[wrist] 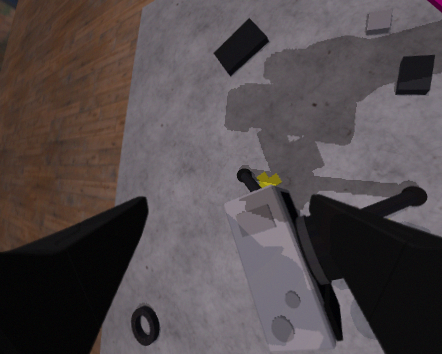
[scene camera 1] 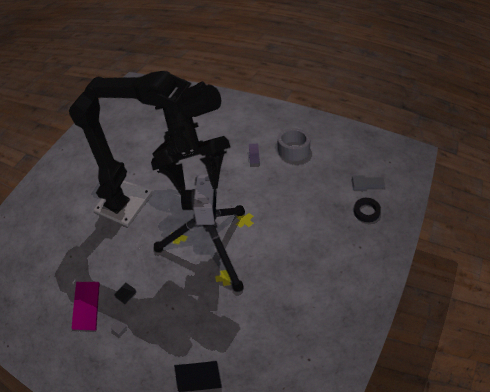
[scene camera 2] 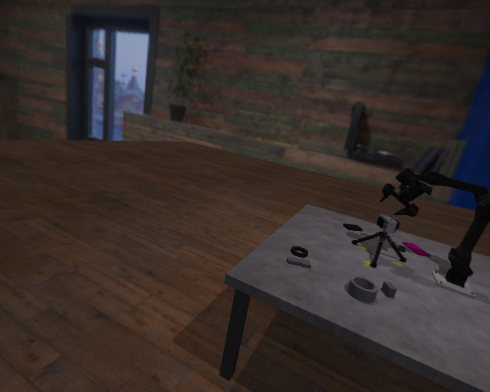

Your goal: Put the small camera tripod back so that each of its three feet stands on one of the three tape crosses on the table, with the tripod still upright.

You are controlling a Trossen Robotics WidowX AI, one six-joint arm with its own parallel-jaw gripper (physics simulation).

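Frame: origin at the arm's base, x left, y back, z up, level; centimetres.
Where they show: gripper, fingertip midpoint: (wrist: 229,203) (scene camera 1: 199,192) (scene camera 2: 386,207); arm's base, link origin: (scene camera 1: 116,202) (scene camera 2: 454,282).
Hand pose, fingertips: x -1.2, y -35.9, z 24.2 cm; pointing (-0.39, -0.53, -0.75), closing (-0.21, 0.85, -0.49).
Things, the pixels of their top centre, and the offset from my fingertips. "spot": a spot on its surface instead. Level surfaces: height alone.
- right rear foot, surface spot: (scene camera 1: 240,210) spot: dx +16.7, dy +2.3, dz -23.2 cm
- left foot, surface spot: (scene camera 1: 158,247) spot: dx -4.7, dy +13.8, dz -23.6 cm
- front foot, surface spot: (scene camera 1: 237,286) spot: dx -3.7, dy -10.3, dz -23.6 cm
- third cross, top centre: (wrist: 267,184) (scene camera 1: 225,277) dx -2.1, dy -5.5, dz -25.4 cm
- table, surface height: dz -25.5 cm
- black ring, top centre: (scene camera 1: 367,208) (wrist: 142,326) (scene camera 2: 299,250) dx +35.7, dy -27.3, dz -24.0 cm
- grey block, top centre: (scene camera 1: 368,180) (scene camera 2: 299,260) dx +45.8, dy -23.4, dz -24.0 cm
- grey round container, top centre: (scene camera 1: 294,138) (scene camera 2: 364,283) dx +47.2, dy +3.1, dz -20.7 cm
- purple block, top centre: (scene camera 1: 253,148) (scene camera 2: 390,285) dx +37.8, dy +11.5, dz -21.5 cm
- magenta slab, top centre: (scene camera 1: 85,304) (scene camera 2: 416,248) dx -31.0, dy +19.8, dz -24.7 cm
- black slab, top centre: (scene camera 1: 197,375) (wrist: 238,45) (scene camera 2: 353,226) dx -29.7, dy -16.6, dz -24.0 cm
- small black block, top centre: (wrist: 416,72) (scene camera 1: 124,291) dx -21.1, dy +12.8, dz -24.0 cm
The small tripod (scene camera 1: 225,257) (scene camera 2: 380,246) (wrist: 390,205) stands upright with a grey camera (scene camera 1: 204,215) (scene camera 2: 387,224) (wrist: 272,265) on top. Its three feet stand beside the yellow tape crosses: the right rear foot (scene camera 1: 240,210) by one cross (scene camera 1: 245,220), the left foot (scene camera 1: 158,247) outside another cross (scene camera 1: 179,239), the front foot (scene camera 1: 237,286) right of the third cross (scene camera 1: 224,278) (wrist: 269,180). My gripper (scene camera 1: 201,191) (scene camera 2: 389,207) (wrist: 229,203) is open and empty above the camera. In the wrist view the camera shows between the fingers, nearer the right one, which hides part of the tripod.
On the table (scene camera 1: 325,300) (scene camera 2: 320,295) lie a black ring (scene camera 1: 367,210) (scene camera 2: 299,251) (wrist: 145,325), a grey block (scene camera 1: 368,183), a grey round container (scene camera 1: 294,150), a purple block (scene camera 1: 254,155), a magenta slab (scene camera 1: 86,306), a black slab (scene camera 1: 198,376) and a small black block (scene camera 1: 125,293).
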